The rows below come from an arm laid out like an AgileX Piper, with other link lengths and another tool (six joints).
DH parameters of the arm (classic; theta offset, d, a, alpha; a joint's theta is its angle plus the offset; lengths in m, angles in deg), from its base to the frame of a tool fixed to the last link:
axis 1: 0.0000 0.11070 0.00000 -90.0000
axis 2: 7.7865 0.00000 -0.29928 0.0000
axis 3: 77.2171 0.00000 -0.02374 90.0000
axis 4: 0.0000 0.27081 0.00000 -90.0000
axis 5: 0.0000 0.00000 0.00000 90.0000
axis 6: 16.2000 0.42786 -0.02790 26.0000
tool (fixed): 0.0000 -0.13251 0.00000 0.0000
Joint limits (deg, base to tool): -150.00..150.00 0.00..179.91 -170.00..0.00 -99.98..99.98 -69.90..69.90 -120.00..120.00
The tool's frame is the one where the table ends.
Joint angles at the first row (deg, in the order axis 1, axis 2, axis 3, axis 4, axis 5, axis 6):
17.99, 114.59, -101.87, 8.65, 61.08, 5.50
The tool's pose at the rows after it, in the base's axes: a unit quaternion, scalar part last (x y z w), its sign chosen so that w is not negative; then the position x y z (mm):
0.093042 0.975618 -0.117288 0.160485 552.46 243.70 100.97
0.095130 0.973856 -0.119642 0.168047 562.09 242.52 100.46
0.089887 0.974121 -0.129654 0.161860 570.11 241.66 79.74
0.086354 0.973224 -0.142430 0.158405 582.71 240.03 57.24
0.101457 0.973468 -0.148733 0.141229 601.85 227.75 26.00
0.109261 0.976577 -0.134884 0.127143 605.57 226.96 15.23
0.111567 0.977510 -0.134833 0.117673 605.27 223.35 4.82
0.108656 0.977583 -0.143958 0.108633 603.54 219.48 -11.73
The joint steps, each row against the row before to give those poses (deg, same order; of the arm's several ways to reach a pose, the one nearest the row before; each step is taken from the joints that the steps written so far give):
0.00, 0.23, -2.58, -4.30, 0.11, 1.37
-0.11, 1.20, -1.49, -0.63, -0.46, 0.12
-0.06, 3.10, -1.60, -0.68, -0.28, -0.34
0.00, 4.01, -2.87, -1.26, -0.17, 0.05
-1.55, 5.67, -4.35, 0.05, 0.40, 0.58
-1.14, 1.84, -1.04, 2.47, 0.00, -0.75
-0.52, 0.97, 0.01, 0.51, 0.00, -0.23
-0.06, 1.43, 0.00, -0.63, -0.06, 0.00

